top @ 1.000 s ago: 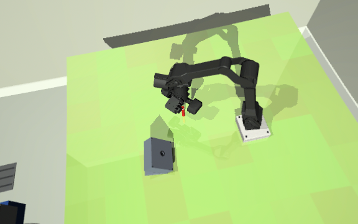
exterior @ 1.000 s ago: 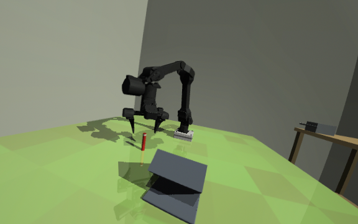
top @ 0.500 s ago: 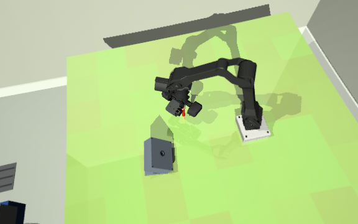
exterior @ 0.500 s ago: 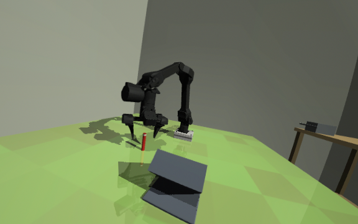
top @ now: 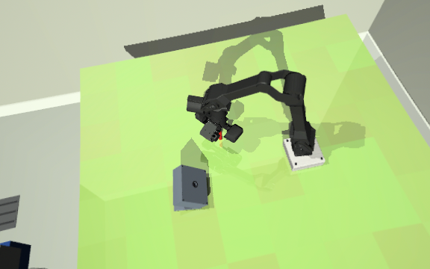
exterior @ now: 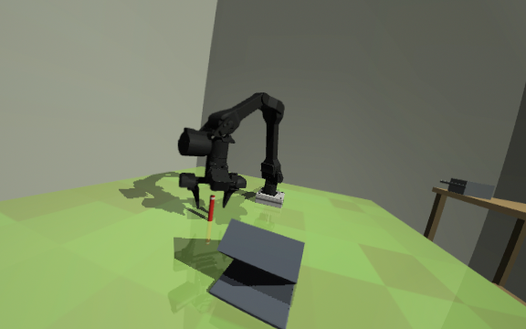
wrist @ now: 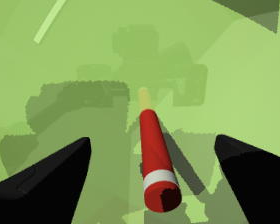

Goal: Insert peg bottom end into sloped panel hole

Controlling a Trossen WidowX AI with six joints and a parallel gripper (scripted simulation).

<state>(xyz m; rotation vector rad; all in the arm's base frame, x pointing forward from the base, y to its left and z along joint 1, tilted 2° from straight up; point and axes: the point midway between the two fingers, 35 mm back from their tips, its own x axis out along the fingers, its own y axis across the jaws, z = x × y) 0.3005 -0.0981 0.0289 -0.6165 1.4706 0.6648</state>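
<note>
My gripper tip is now 21 cm to the right of the grey sloped panel, 13 cm short of it and 2 cm below it. From my gripper tip the other things lie so: red round peg 2 cm above.
</note>
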